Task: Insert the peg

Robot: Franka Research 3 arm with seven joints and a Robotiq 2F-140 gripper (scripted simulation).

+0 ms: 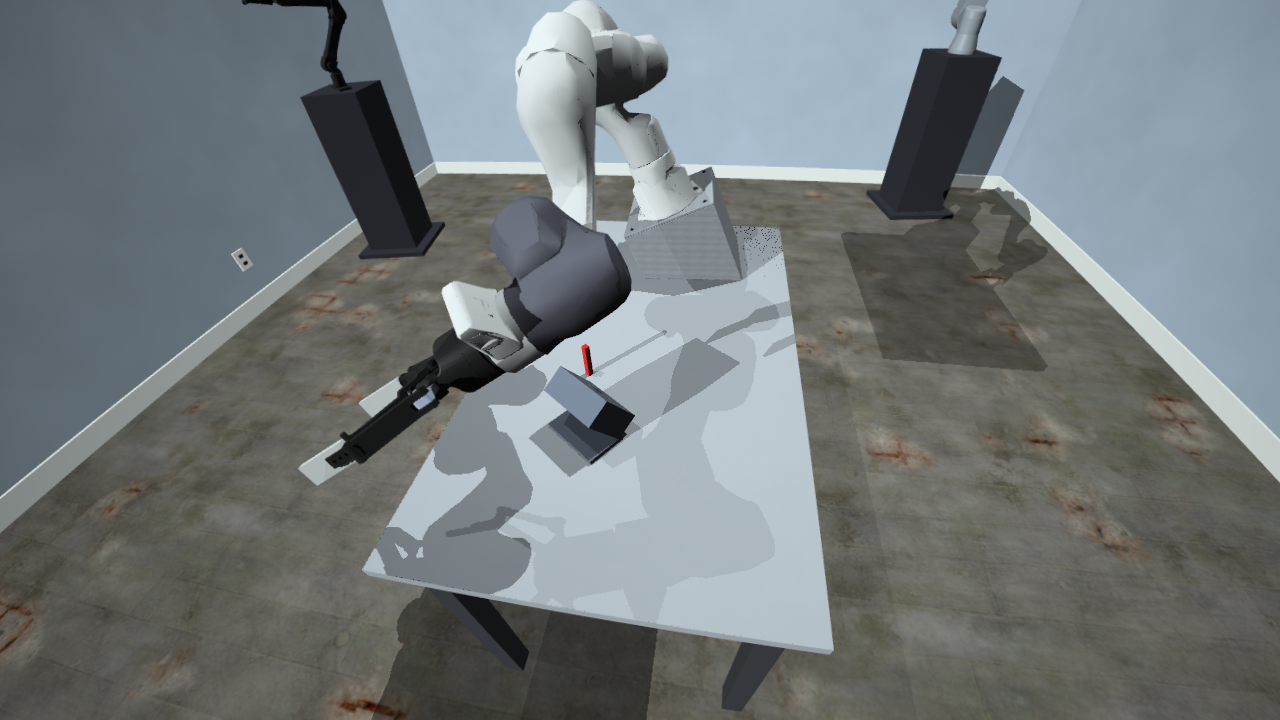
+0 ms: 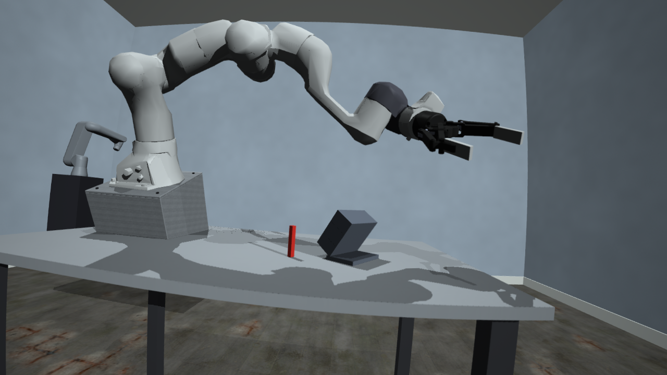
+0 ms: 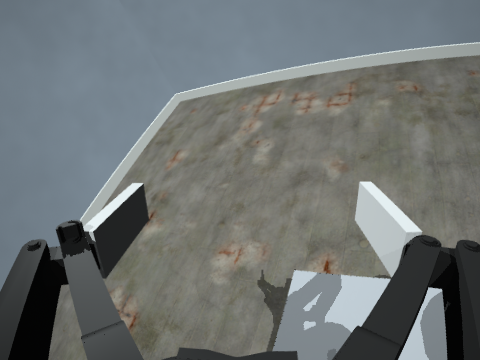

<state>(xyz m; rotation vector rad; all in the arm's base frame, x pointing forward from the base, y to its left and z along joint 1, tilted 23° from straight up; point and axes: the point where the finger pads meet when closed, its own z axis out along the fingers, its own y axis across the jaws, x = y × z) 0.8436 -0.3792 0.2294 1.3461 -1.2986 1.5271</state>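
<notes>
The peg is 380 mm behind my hand, 240 mm to the left of it and 240 mm below it. From my hand the other things lie so: flat base plate: 220 mm behind, 240 mm to the left, 280 mm below.
</notes>
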